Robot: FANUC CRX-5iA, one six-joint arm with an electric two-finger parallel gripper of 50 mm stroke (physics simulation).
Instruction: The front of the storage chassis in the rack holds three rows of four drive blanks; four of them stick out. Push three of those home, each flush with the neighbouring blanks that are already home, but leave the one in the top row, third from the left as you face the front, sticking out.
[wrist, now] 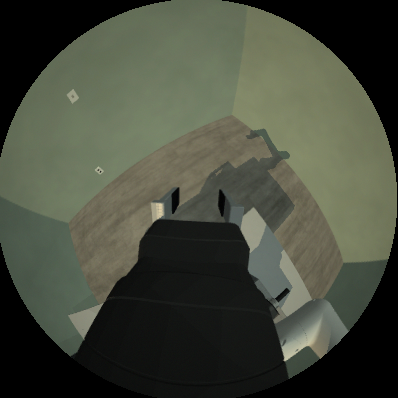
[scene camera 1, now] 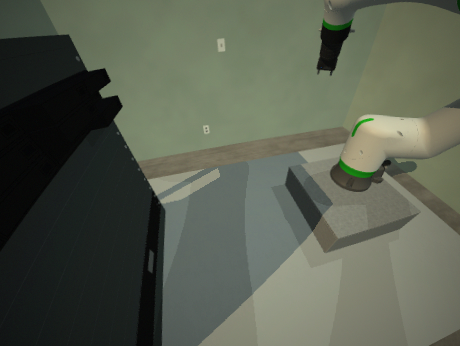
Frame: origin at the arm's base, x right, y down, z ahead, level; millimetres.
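Where they show: gripper, fingertip midpoint: [wrist: 198,196] [scene camera 1: 324,73]; arm's base, link origin: [scene camera 1: 349,177].
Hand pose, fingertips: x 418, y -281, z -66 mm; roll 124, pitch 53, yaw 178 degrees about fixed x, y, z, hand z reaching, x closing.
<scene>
Each offset is from my fingertips to the top centre of the thing. "spot": to the spot under its first point. Level surfaces: height alone.
The dark rack [scene camera 1: 75,240] stands at the left of the scene view, seen from its side. Two black parts, an upper one {spot: dx -407, dy -143, dz +770 mm} [scene camera 1: 100,79] and a lower one {spot: dx -428, dy -86, dz +769 mm} [scene camera 1: 111,111], jut from the rack's front edge; the chassis front and its drive blanks cannot be made out from here. My gripper [scene camera 1: 324,73] [wrist: 198,196] is open and empty. It hangs pointing down high at the upper right of the scene view, well apart from the rack. The rack and the blanks do not show in the wrist view.
The arm's base [scene camera 1: 352,177] is mounted on a grey block [scene camera 1: 370,232] at the right, standing on a pale floor mat {dy +395 mm} [scene camera 1: 285,300]. Green walls [scene camera 1: 160,75] [wrist: 150,75] with outlets stand behind. Brown floor [scene camera 1: 240,150] [wrist: 125,215] shows along the walls. A broad gap separates the rack and block.
</scene>
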